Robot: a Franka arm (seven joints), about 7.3 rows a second.
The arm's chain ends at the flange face. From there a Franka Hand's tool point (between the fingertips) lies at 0.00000 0.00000 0.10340 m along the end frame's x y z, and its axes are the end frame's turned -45 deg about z.
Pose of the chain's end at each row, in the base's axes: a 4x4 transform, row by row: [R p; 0 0 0 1], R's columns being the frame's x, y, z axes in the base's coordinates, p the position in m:
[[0.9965 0.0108 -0.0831 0.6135], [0.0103 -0.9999 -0.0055 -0.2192], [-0.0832 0.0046 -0.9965 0.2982], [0 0 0 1]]
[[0.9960 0.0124 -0.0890 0.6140], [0.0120 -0.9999 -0.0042 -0.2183], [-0.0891 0.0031 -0.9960 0.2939], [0 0 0 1]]
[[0.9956 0.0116 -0.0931 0.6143], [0.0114 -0.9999 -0.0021 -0.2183], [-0.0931 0.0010 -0.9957 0.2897], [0 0 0 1]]
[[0.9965 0.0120 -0.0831 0.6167], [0.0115 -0.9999 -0.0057 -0.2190], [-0.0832 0.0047 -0.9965 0.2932], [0 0 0 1]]
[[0.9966 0.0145 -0.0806 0.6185], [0.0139 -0.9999 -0.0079 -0.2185], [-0.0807 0.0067 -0.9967 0.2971], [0 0 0 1]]
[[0.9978 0.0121 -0.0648 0.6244], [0.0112 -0.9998 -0.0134 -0.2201], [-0.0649 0.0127 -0.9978 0.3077], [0 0 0 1]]
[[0.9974 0.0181 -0.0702 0.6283], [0.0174 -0.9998 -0.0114 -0.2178], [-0.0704 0.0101 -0.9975 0.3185], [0 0 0 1]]
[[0.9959 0.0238 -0.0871 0.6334], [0.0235 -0.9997 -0.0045 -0.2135], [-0.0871 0.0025 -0.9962 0.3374], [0 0 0 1]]
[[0.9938 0.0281 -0.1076 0.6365], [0.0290 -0.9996 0.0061 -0.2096], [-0.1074 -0.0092 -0.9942 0.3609], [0 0 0 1]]
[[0.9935 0.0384 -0.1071 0.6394], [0.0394 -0.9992 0.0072 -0.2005], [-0.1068 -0.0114 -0.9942 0.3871], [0 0 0 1]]
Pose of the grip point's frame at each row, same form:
[[0.6970 0.7123 -0.0831 0.6049], [0.7143 -0.6998 -0.0055 -0.2198], [-0.0621 -0.0556 -0.9965 0.1952], [0 0 0 1]]
[[0.6955 0.7130 -0.0890 0.6048], [0.7155 -0.6986 -0.0042 -0.2187], [-0.0652 -0.0608 -0.9960 0.1909], [0 0 0 1]]
[[0.6958 0.7122 -0.0931 0.6047], [0.7151 -0.6990 -0.0021 -0.2185], [-0.0665 -0.0651 -0.9957 0.1867], [0 0 0 1]]
[[0.6961 0.7131 -0.0831 0.6081], [0.7152 -0.6989 -0.0057 -0.2196], [-0.0622 -0.0555 -0.9965 0.1902], [0 0 0 1]]
[[0.6944 0.7150 -0.0806 0.6102], [0.7169 -0.6972 -0.0079 -0.2193], [-0.0618 -0.0523 -0.9967 0.1940], [0 0 0 1]]
[[0.6970 0.7141 -0.0648 0.6177], [0.7149 -0.6990 -0.0134 -0.2215], [-0.0549 -0.0369 -0.9978 0.2045], [0 0 0 1]]
[[0.6925 0.7181 -0.0702 0.6210], [0.7193 -0.6947 -0.0114 -0.2190], [-0.0569 -0.0426 -0.9975 0.2154], [0 0 0 1]]
[[0.6874 0.7210 -0.0871 0.6244], [0.7235 -0.6903 -0.0045 -0.2140], [-0.0634 -0.0598 -0.9962 0.2344], [0 0 0 1]]
[[0.6829 0.7226 -0.1076 0.6254], [0.7273 -0.6863 0.0061 -0.2090], [-0.0694 -0.0824 -0.9942 0.2581], [0 0 0 1]]
[[0.6754 0.7297 -0.1071 0.6283], [0.7344 -0.6787 0.0072 -0.1998], [-0.0675 -0.0836 -0.9942 0.2843], [0 0 0 1]]

